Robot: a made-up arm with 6 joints. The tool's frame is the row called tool.
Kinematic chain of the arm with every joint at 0, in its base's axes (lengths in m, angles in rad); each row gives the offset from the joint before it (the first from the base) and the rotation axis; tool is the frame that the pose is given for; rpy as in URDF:
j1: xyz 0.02 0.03 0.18 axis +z
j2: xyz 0.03 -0.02 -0.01 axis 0 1 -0.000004
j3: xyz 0.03 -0.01 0.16 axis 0 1 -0.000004
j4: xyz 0.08 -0.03 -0.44 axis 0 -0.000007 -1
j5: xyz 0.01 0 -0.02 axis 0 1 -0.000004
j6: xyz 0.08 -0.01 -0.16 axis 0 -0.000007 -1
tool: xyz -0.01 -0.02 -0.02 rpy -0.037 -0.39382 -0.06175
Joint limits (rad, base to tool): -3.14..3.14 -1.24..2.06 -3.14..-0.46 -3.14..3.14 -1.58..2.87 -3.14..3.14
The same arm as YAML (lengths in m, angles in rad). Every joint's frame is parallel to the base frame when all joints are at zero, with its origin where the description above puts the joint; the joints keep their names.
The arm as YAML. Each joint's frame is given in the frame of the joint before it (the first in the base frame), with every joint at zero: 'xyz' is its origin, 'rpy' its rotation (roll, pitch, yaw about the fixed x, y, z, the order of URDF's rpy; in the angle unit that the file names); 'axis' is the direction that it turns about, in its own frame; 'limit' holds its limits. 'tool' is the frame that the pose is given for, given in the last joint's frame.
units:
  length: m
  angle: rad
joints:
  - name: j1
    type: revolute
    origin:
      xyz: [0.02, 0.03, 0.18]
      rpy: [0.0, 0.0, 0.0]
    axis: [0.0, 0.0, 1.0]
    limit:
      lower: -3.14
      upper: 3.14
  - name: j2
    type: revolute
    origin:
      xyz: [0.03, -0.02, -0.01]
      rpy: [0.0, 0.0, 0.0]
    axis: [0.0, 1.0, 0.0]
    limit:
      lower: -1.24
      upper: 2.06
  - name: j3
    type: revolute
    origin:
      xyz: [0.03, -0.01, 0.16]
      rpy: [0.0, 0.0, 0.0]
    axis: [0.0, 1.0, 0.0]
    limit:
      lower: -3.14
      upper: -0.46
  - name: j4
    type: revolute
    origin:
      xyz: [0.08, -0.03, -0.44]
      rpy: [0.0, 0.0, 0.0]
    axis: [0.0, 0.0, -1.0]
    limit:
      lower: -3.14
      upper: 3.14
  - name: j5
    type: revolute
    origin:
      xyz: [0.01, 0.0, -0.02]
      rpy: [0.0, 0.0, 0.0]
    axis: [0.0, 1.0, 0.0]
    limit:
      lower: -1.58
      upper: 2.87
  - name: j6
    type: revolute
    origin:
      xyz: [0.08, -0.01, -0.16]
      rpy: [0.0, 0.0, 0.0]
    axis: [0.0, 0.0, -1.0]
    limit:
      lower: -3.14
      upper: 3.14
tool:
  origin:
    xyz: [-0.01, -0.02, -0.02]
    rpy: [-0.037, -0.3938, -0.0617]

